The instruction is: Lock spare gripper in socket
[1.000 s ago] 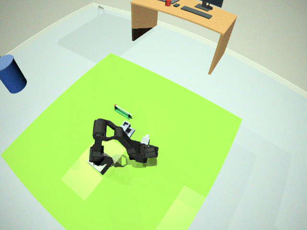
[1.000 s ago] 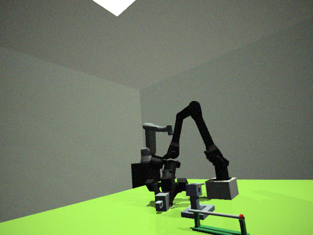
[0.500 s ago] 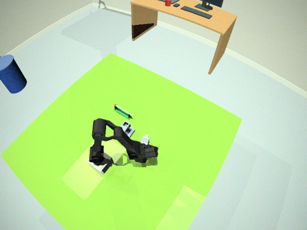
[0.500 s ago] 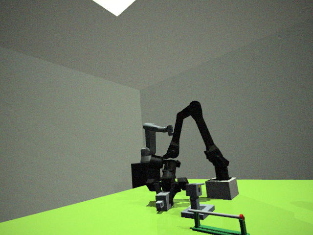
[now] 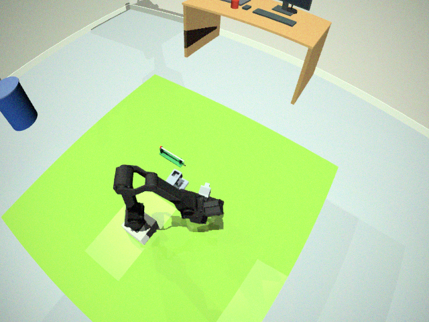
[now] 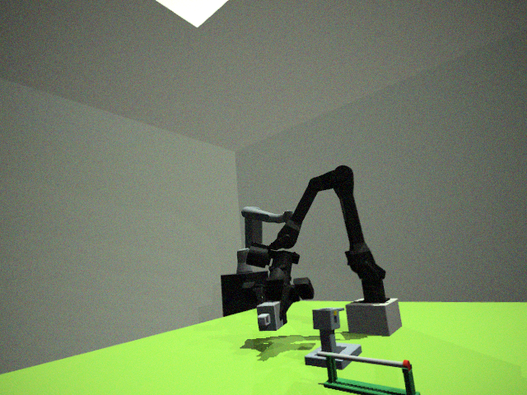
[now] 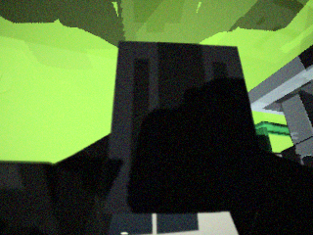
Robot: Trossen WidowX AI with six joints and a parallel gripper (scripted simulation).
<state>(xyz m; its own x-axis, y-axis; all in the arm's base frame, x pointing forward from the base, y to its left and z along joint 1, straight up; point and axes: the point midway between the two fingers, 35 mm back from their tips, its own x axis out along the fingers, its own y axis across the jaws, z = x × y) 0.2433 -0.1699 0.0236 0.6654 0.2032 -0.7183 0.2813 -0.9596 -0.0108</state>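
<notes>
Right now my gripper tip is 16 cm to the right of the mount and 2 cm above it. Also, from my gripper tip: spare gripper (1 cm above); then green rack (27 cm to the left, 11 cm ahead, 5 cm below).
</notes>
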